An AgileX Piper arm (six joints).
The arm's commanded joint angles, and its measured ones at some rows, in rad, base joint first. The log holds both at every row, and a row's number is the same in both.
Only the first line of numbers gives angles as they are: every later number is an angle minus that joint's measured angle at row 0.
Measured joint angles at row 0:
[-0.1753, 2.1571, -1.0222, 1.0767, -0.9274, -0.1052]
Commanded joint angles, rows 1 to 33:
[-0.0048, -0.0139, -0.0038, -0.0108, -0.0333, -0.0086]
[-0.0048, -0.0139, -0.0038, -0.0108, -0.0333, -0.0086]
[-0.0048, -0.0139, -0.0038, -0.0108, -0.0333, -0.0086]
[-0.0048, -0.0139, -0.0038, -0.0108, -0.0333, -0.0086]
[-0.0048, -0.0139, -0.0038, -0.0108, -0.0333, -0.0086]
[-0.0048, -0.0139, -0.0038, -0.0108, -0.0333, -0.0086]
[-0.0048, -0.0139, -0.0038, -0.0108, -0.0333, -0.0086]
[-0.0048, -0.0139, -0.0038, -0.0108, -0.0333, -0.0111]
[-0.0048, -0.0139, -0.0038, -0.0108, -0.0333, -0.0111]
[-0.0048, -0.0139, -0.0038, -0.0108, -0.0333, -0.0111]
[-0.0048, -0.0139, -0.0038, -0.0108, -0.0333, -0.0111]
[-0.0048, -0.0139, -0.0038, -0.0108, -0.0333, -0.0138]
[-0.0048, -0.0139, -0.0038, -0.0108, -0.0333, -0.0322]
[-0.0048, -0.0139, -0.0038, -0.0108, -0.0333, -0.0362]
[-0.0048, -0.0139, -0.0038, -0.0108, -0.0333, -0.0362]
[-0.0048, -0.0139, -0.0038, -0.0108, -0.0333, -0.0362]
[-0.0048, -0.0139, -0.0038, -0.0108, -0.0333, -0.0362]
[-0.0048, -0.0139, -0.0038, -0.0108, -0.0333, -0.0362]
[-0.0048, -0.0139, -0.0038, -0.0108, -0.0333, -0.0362]
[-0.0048, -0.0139, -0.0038, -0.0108, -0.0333, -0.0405]
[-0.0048, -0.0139, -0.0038, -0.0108, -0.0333, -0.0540]
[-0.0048, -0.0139, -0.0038, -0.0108, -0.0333, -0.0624]
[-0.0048, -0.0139, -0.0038, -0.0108, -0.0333, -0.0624]
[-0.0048, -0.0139, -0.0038, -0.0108, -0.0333, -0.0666]
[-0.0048, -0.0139, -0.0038, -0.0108, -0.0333, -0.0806]
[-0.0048, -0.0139, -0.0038, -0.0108, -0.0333, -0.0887]
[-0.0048, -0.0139, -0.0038, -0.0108, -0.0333, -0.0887]
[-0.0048, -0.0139, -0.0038, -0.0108, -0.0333, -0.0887]
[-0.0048, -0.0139, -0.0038, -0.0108, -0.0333, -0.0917]
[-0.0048, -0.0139, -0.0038, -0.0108, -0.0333, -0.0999]
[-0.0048, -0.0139, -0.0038, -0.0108, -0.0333, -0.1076]
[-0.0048, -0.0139, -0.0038, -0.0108, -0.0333, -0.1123]
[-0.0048, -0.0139, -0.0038, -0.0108, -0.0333, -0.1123]
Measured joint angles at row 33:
[-0.0023, 0.0000, -0.0023, 0.0054, 0.0000, -0.0517]
